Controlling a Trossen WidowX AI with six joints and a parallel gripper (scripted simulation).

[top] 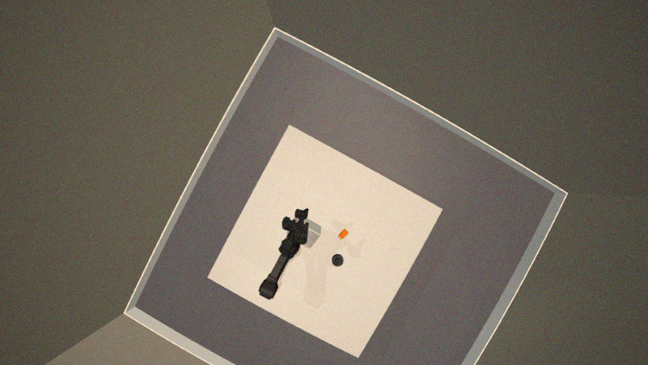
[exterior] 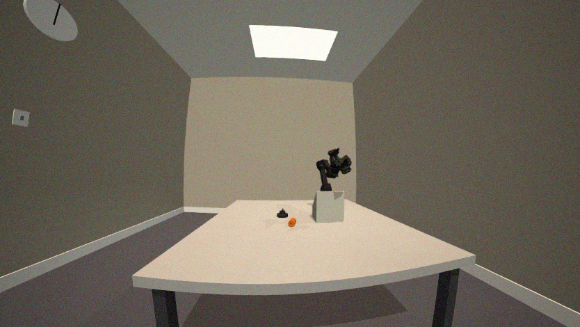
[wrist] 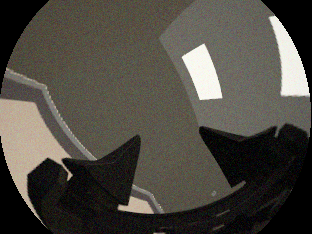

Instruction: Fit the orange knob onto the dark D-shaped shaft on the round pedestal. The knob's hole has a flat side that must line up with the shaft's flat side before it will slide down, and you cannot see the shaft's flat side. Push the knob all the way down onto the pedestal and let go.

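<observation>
The orange knob lies 30 cm ahead of my gripper tip, 6 cm to the right of it and 44 cm below it. Also, from my gripper tip: dark round pedestal (38 cm ahead, 24 cm to the right, 43 cm below).
</observation>
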